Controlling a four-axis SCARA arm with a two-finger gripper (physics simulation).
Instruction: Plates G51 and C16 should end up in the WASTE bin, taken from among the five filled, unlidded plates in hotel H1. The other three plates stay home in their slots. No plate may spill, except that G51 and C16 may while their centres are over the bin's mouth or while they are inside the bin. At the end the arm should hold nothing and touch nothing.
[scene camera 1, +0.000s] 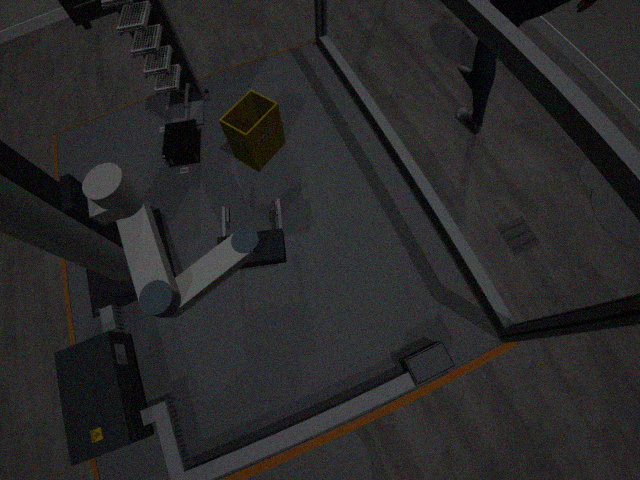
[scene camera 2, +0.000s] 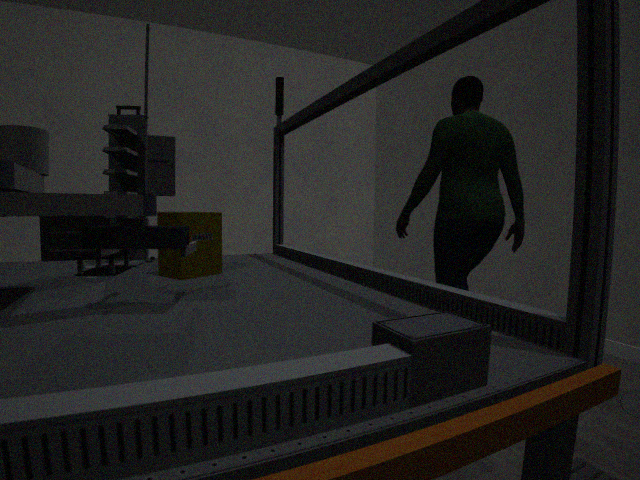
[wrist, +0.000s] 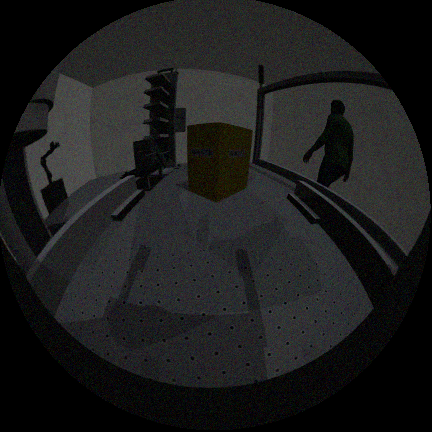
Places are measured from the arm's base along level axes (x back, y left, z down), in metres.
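Where they show: gripper, fingertip midpoint: (scene camera 1: 251, 204) (wrist: 217, 182).
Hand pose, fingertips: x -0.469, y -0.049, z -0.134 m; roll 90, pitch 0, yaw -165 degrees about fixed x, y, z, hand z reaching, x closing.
Observation:
Each offset is from my fingertips to the top centre of the thing.
Hotel H1 (scene camera 1: 181, 57) (scene camera 2: 126, 121) (wrist: 173, 100) is a tall dark rack at the back left. Several pale gridded rectangles @(dz -0.229, dx +0.121, dy +0.586 m) (scene camera 1: 146, 39) that look like plates sit at its levels in scene camera 1; their labels cannot be read, so G51 and C16 cannot be told apart. The yellow WASTE bin @(dz -0.078, dx -0.099, dy +0.280 m) (scene camera 1: 263, 142) (scene camera 2: 206, 258) (wrist: 218, 165) stands upright, right of the hotel. What is inside it is too dark to tell. My gripper (scene camera 1: 251, 205) (wrist: 217, 182) is open and empty, in front of the bin and apart from it, its two fingers pointing towards it.
A black box-shaped device (scene camera 1: 181, 143) (wrist: 145, 156) stands between hotel and bin. The arm's pale links (scene camera 1: 211, 268) fold out from its column at left. A grey box @(dz +0.047, dx -0.281, dy -0.619 m) (scene camera 1: 429, 363) (scene camera 2: 439, 356) sits at the front right corner. A person (scene camera 1: 481, 87) (scene camera 2: 469, 165) (wrist: 339, 142) stands beyond the right-hand barrier.

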